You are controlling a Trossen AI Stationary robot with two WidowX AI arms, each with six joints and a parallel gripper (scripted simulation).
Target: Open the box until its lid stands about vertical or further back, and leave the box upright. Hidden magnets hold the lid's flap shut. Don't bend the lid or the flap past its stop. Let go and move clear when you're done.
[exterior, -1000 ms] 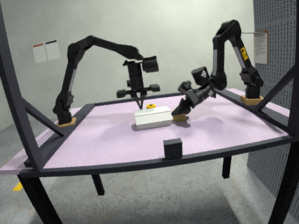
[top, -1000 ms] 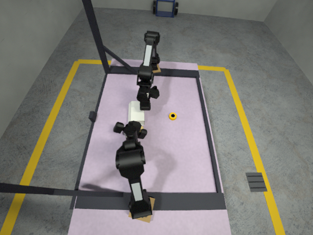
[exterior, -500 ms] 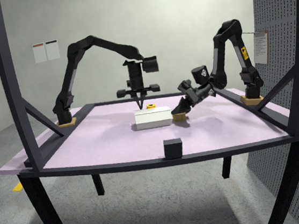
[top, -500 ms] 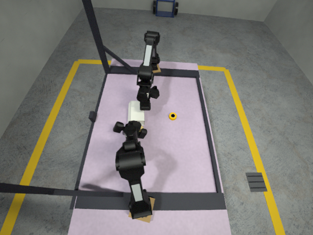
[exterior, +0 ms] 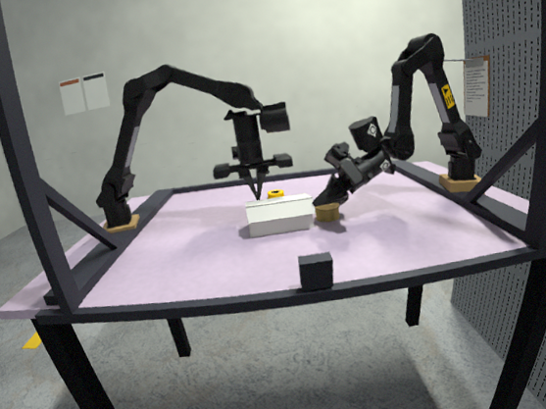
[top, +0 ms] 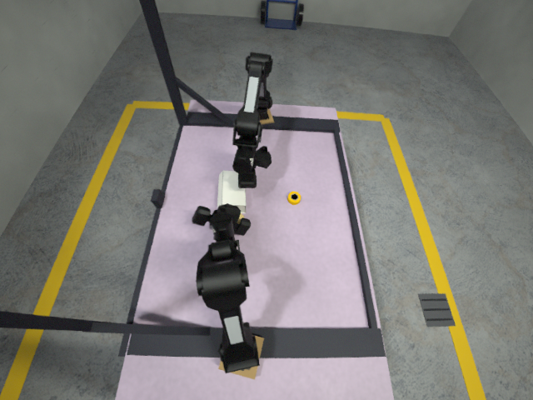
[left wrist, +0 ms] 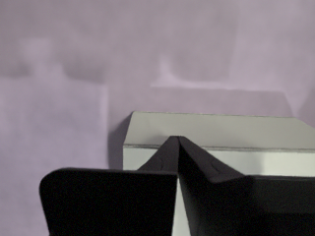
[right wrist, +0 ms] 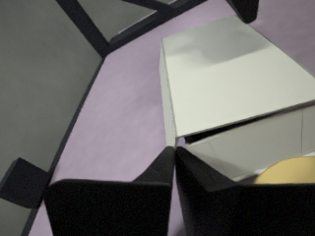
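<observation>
My right hand is 11 cm to the right of the white box, 2 cm above it and 1 cm short of it.
Right now my left hand is 70 mm past the white box, 50 mm to the left of it and 50 mm above it.
</observation>
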